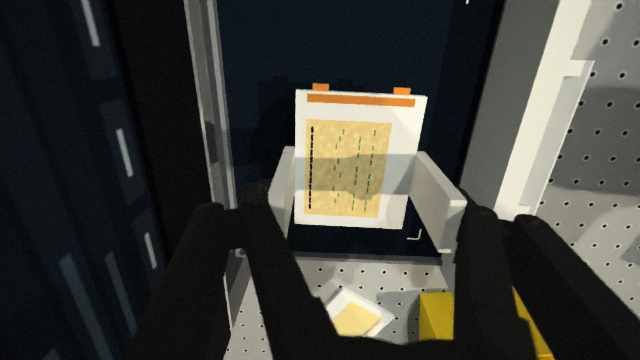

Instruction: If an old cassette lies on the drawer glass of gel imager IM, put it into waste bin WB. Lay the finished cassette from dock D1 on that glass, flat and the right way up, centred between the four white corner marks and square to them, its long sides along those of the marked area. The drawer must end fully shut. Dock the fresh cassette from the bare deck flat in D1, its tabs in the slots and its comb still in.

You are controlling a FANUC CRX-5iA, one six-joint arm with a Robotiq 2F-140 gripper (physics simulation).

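My gripper (352,169) is shut on a white gel cassette (345,170), its pale pads at the two long sides. The cassette is face up, with two orange tabs and an orange strip at the far end and dark and green bands in its yellow gel. It is over the dark drawer glass (360,244) of the open drawer; its exact height is unclear. One white corner mark (417,237) shows just past its near right corner; the other marks are not visible. A second cassette (356,318) with a plain yellow gel lies turned on the deck, partly hidden by the gripper.
The drawer's side rail (212,100) runs along the left, and a grey and white wall (510,100) along the right. The drawer's near edge (360,257) crosses below the cassette. A yellow block (436,316) stands on the perforated deck (590,220), partly behind the right finger.
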